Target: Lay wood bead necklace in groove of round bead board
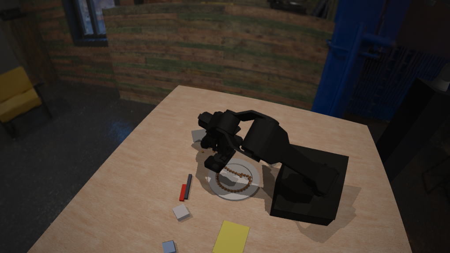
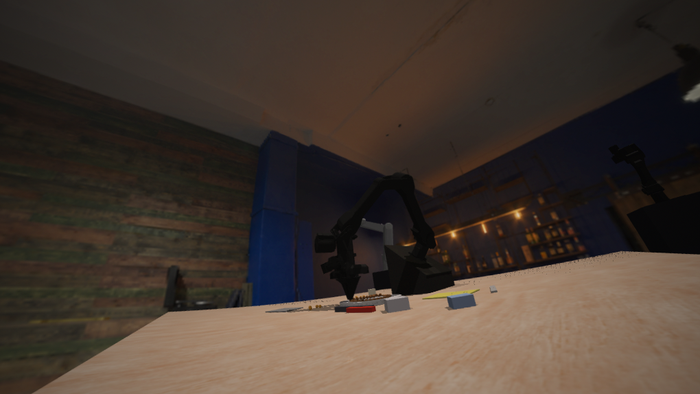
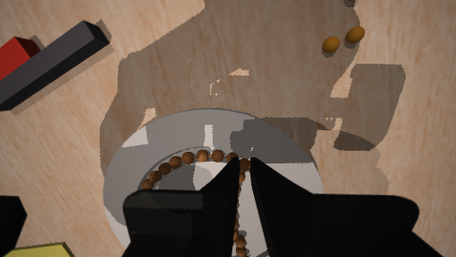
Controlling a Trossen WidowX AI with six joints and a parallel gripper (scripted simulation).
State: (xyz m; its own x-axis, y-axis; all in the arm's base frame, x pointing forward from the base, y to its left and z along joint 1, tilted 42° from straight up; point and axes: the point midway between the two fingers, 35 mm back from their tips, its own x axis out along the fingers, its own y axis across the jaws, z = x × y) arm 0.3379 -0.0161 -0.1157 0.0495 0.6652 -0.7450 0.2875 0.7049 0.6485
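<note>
My gripper tip is now 5 cm past the round white bead board, 4 cm to the right of it and 1 cm above it. Round my gripper tip: grey tile 14 cm ahead, 17 cm to the right, 2 cm below; then dark bar 11 cm ahead, 14 cm to the left, 1 cm below; then pale cube 19 cm behind, 7 cm to the right.
</note>
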